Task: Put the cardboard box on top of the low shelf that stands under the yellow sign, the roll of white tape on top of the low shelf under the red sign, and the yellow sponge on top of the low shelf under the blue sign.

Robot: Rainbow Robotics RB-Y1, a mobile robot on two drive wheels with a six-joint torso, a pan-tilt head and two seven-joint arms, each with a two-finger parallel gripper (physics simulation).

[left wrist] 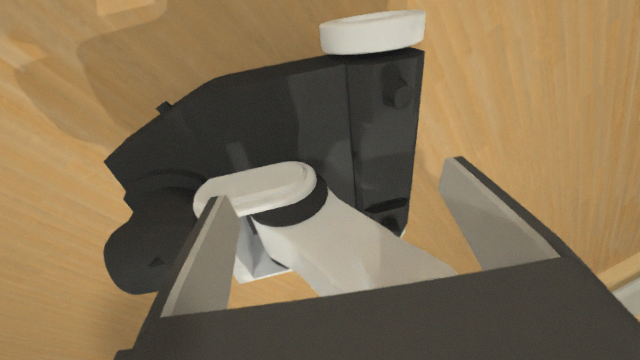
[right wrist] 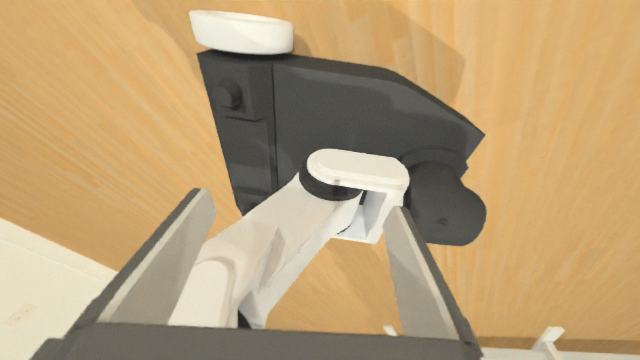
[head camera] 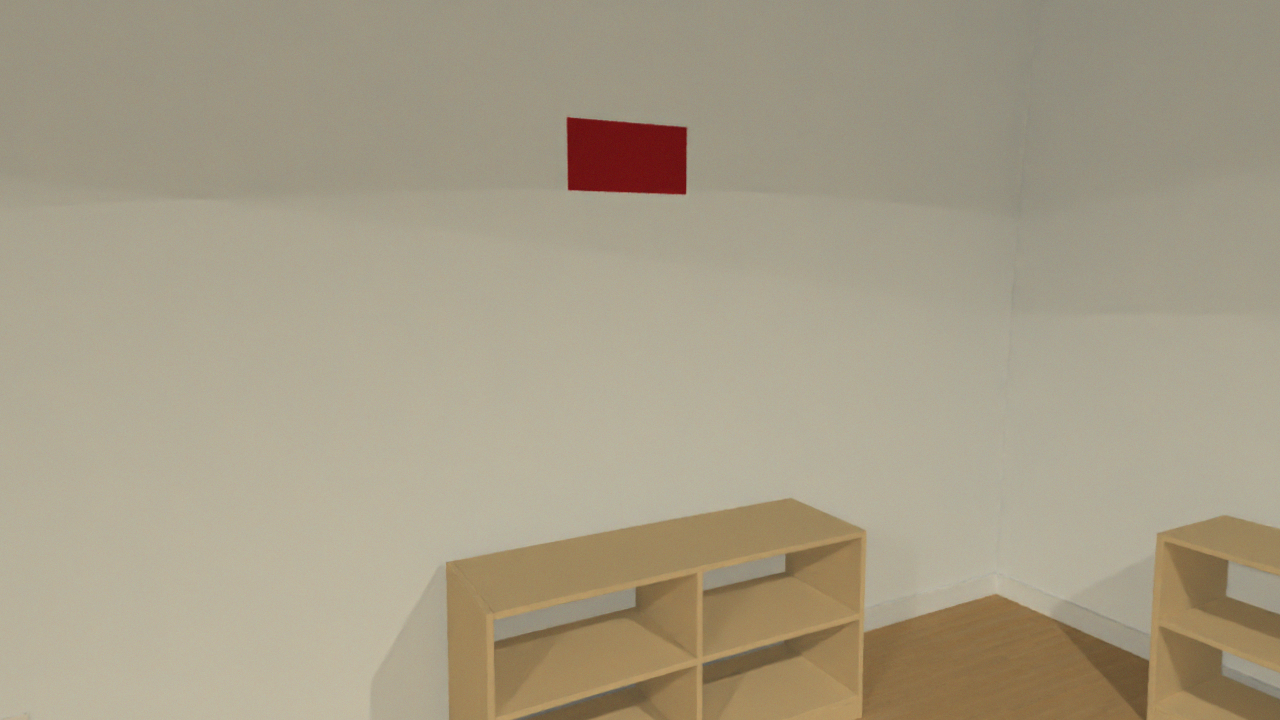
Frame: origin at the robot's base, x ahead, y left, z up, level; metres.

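Where they show: left gripper, between the fingertips: (left wrist: 336, 191); right gripper, between the fingertips: (right wrist: 302, 208).
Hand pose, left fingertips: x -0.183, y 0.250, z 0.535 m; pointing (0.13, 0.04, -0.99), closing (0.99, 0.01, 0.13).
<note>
After its pixels a point has its place.
The red sign (head camera: 626, 156) @[x 2.349, y 0.065, z 1.755 m] hangs on the wall in the head view, above the left part of the corner. The low wooden shelf (head camera: 653, 557) @[x 2.056, y -0.016, z 0.611 m] under it stands against the wall at the bottom, with its top board and open compartments showing. My left gripper (left wrist: 336, 191) @[x -0.183, y 0.250, z 0.535 m] is open, with its fingers wide apart and nothing between them. My right gripper (right wrist: 302, 208) @[x -0.199, y -0.234, z 0.533 m] is also open and empty. Neither gripper shows in the head view. The cardboard box, white tape, yellow sponge, yellow sign and blue sign do not show in the current views.
A second low shelf (head camera: 1226, 538) @[x 2.285, y -1.719, z 0.611 m] stands at the right edge of the head view, partly cut off, beyond the room corner. Wood floor (head camera: 975, 662) @[x 2.646, y -1.174, z 0.001 m] lies between the shelves. My own dark base (left wrist: 320, 115) @[x -0.133, y 0.142, z 0.169 m] (right wrist: 340, 105) @[x -0.223, y -0.165, z 0.170 m] and a white wheel (left wrist: 372, 37) (right wrist: 242, 35) show beneath the grippers.
</note>
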